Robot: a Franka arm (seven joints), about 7 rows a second.
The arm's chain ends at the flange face. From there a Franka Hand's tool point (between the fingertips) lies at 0.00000 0.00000 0.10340 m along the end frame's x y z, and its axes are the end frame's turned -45 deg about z.
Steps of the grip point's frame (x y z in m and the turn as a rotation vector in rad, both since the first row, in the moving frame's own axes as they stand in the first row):
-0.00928, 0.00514, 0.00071, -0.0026, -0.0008, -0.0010
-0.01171, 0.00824, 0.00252, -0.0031, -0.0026, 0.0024
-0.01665, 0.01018, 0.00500, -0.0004, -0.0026, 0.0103
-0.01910, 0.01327, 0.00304, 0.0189, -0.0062, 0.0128
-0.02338, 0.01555, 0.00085, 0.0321, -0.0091, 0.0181
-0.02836, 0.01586, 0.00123, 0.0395, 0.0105, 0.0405
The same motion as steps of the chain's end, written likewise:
-0.00306, 0.00995, 0.00071, -0.0024, 0.0013, -0.0010
-0.00249, 0.01369, 0.00252, -0.0040, 0.0004, 0.0024
-0.00441, 0.01875, 0.00500, -0.0021, -0.0016, 0.0103
-0.00229, 0.02383, 0.00306, 0.0090, -0.0177, 0.0128
-0.00254, 0.02924, 0.00091, 0.0163, -0.0291, 0.0181
-0.00679, 0.03496, 0.00132, 0.0354, -0.0205, 0.0405

